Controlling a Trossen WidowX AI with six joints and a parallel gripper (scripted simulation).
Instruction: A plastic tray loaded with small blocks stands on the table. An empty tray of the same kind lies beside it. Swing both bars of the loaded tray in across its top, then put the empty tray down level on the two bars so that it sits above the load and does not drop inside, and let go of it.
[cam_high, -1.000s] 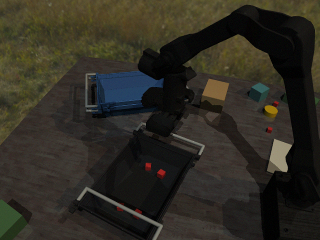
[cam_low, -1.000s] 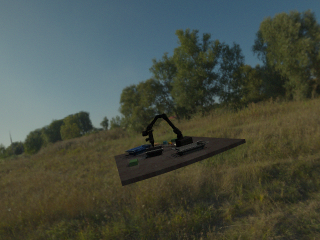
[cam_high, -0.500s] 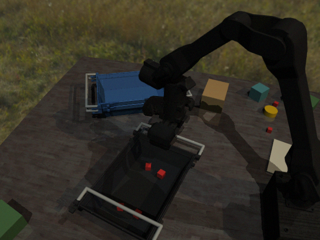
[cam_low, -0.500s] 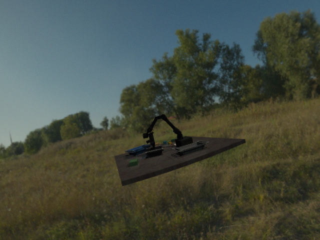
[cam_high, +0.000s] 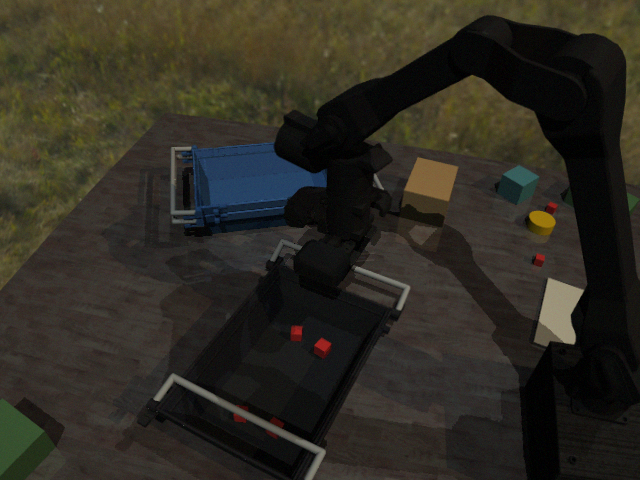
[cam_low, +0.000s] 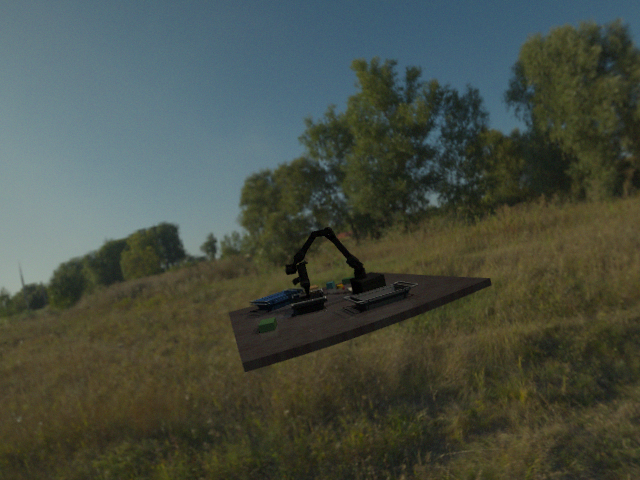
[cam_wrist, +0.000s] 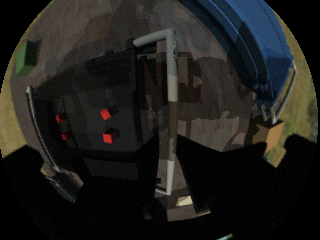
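Right now the grey tray is 28 cm behind my gripper tip, 52 cm to the left of it and 1 cm below it. From my gripper tip the other things lie so: yellow disc (31 cm behind, 30 cm to the right, 5 cm below); then tan block (9 cm behind, 29 cm to the right, 3 cm below); then cream block (35 cm behind, 7 cm to the right, 5 cm below).
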